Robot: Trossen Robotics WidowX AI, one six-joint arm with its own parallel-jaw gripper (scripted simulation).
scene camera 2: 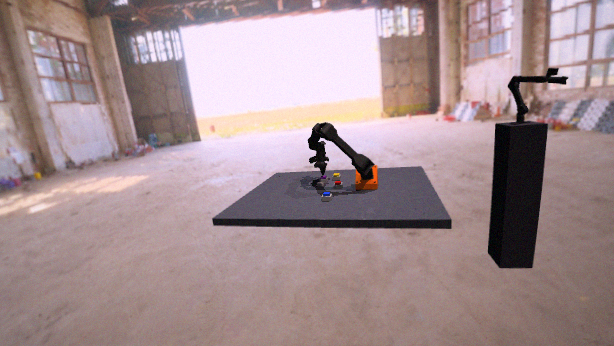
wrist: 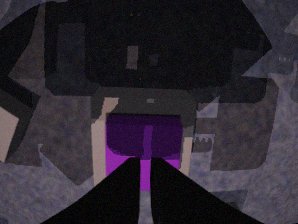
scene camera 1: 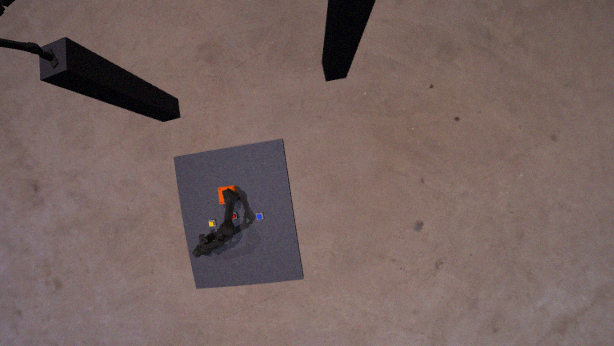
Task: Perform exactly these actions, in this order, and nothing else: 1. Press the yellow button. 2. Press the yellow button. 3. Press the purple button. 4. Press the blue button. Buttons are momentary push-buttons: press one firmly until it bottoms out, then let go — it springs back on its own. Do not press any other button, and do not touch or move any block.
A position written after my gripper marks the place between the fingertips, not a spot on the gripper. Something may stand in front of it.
My gripper [wrist: 145, 168] is shut, holding nothing. I also see a purple button [wrist: 125, 136].
